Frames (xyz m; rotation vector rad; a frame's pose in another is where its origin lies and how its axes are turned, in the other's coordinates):
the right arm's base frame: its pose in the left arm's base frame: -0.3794 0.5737 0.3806 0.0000 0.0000 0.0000
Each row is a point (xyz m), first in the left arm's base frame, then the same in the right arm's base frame.
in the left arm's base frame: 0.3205 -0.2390 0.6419
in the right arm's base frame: 0.6999 -0.8127 0.2613
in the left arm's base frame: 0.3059 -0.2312 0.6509
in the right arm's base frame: 0.6853 -0.8049 0.2703
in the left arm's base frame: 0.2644 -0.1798 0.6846
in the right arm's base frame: 0.6438 -0.7535 0.3040
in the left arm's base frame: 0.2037 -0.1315 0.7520
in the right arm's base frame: 0.5831 -0.7052 0.3714
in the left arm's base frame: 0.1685 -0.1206 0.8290
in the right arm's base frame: 0.5479 -0.6943 0.4484
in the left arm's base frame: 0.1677 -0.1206 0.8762
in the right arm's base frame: 0.5471 -0.6943 0.4956
